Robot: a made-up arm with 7 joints.
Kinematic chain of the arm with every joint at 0, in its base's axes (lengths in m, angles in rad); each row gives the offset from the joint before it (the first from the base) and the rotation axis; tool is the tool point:
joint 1: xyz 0 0.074 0 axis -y
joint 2: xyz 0 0.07 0 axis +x
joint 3: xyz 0 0 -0.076 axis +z
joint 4: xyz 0 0 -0.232 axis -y
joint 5: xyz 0 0 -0.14 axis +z
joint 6: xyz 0 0 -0.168 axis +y
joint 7: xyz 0 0 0 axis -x
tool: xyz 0 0 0
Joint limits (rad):
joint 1: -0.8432..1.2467
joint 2: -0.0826..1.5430
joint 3: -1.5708..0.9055
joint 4: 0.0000..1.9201
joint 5: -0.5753..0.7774
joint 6: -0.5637..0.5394
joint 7: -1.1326..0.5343
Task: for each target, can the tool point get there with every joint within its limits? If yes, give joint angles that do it. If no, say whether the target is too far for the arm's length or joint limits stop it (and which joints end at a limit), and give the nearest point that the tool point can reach.
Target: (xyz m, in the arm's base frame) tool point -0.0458 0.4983 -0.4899
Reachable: yes | joints -0.3019 0.6896 -0.3125 0.3552 -0.1756 0.2243 0.1075
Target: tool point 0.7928 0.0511 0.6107
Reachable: no: too far | nearest point 0.4685 0.0947 0.1528 | short by 0.563 m
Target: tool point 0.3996 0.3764 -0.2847
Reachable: yes | joints 0.4029 0.5441 -0.0697 0.9845 0.5964 0.2674 -0.8395
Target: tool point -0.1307 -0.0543 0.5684
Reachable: no: joint limits stop it (at a limit: joint 1, joint 2, joint 4) | nearest point -0.0571 0.3507 0.2808 | short by 0.502 m
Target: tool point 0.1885 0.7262 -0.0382
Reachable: yes | joints 1.0576 1.2710 -0.0490 0.1939 0.6647 0.2863 -0.0943
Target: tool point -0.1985 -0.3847 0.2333
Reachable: no: joint limits stop it (at a limit: joint 1, joint 2, joint 3, joint 4) | nearest point -0.1329 -0.1611 -0.1184 | short by 0.422 m
